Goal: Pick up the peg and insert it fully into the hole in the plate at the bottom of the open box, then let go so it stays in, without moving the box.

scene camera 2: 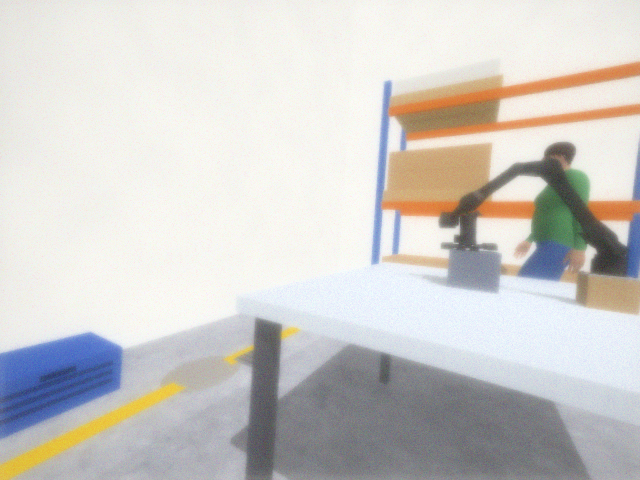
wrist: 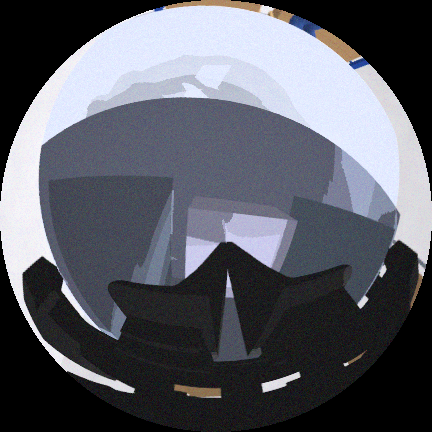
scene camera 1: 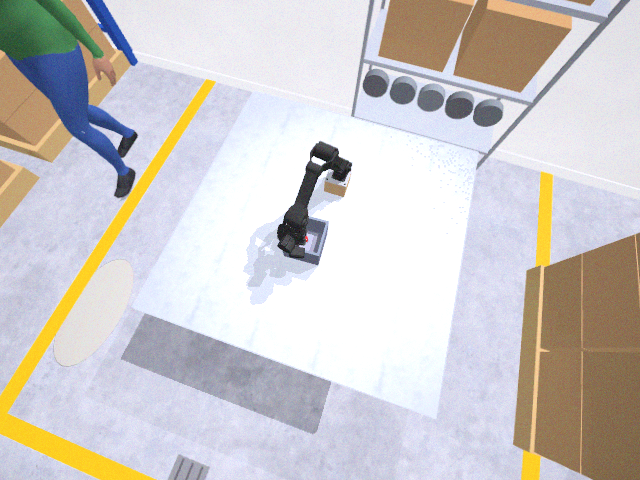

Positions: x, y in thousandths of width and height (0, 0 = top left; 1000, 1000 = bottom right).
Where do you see a pale plate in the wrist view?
615, 538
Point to a grey box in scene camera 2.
751, 566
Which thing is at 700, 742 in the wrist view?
My gripper.
